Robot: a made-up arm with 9 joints. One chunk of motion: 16 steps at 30 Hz.
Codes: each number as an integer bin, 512 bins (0 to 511) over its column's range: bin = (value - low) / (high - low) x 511, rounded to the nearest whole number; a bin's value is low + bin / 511 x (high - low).
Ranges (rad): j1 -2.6..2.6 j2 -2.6..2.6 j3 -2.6..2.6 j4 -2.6..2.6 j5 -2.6..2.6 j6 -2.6..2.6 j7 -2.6..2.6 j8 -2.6..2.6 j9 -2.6..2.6
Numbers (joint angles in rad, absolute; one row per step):
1: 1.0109 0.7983 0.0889 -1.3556 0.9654 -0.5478 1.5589 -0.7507 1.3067
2: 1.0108 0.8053 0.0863 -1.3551 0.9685 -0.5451 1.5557 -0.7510 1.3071
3: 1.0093 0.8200 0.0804 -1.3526 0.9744 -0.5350 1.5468 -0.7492 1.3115
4: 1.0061 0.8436 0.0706 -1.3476 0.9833 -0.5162 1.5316 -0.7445 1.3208
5: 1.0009 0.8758 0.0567 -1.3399 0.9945 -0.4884 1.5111 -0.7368 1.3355
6: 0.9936 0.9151 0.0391 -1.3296 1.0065 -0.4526 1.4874 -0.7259 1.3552
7: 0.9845 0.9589 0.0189 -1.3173 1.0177 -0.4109 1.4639 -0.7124 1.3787
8: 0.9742 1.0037 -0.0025 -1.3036 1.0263 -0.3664 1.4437 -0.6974 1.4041
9: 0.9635 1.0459 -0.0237 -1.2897 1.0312 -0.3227 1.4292 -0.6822 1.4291
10: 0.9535 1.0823 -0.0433 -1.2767 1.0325 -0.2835 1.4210 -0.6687 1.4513
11: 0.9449 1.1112 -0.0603 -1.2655 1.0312 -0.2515 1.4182 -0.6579 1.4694
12: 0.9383 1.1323 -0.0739 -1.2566 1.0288 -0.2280 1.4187 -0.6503 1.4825
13: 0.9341 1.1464 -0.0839 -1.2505 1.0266 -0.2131 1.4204 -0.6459 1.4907
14: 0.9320 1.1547 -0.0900 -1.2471 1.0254 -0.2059 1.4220 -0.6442 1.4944
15: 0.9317 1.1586 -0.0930 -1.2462 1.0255 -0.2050 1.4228 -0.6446 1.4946
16: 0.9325 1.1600 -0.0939 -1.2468 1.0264 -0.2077 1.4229 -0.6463 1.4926
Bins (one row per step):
1: 355 334 264 122 350 202 409 182 384
2: 355 335 264 122 351 202 408 182 384
3: 355 336 263 123 351 203 408 182 384
4: 354 338 262 123 352 205 406 182 385
5: 354 342 261 124 353 208 404 183 387
6: 353 345 259 125 354 211 402 184 389
7: 352 350 257 126 356 215 399 185 391
8: 351 354 255 127 356 219 397 187 393
9: 350 358 253 129 357 224 396 188 396
10: 349 362 251 130 357 228 395 190 398
11: 348 365 250 131 357 231 395 191 400
12: 348 367 248 132 357 233 395 192 401
13: 347 368 247 133 356 235 395 192 402
14: 347 369 247 133 356 235 395 192 402
15: 347 369 246 133 356 235 395 192 402
16: 347 369 246 133 356 235 395 192 402

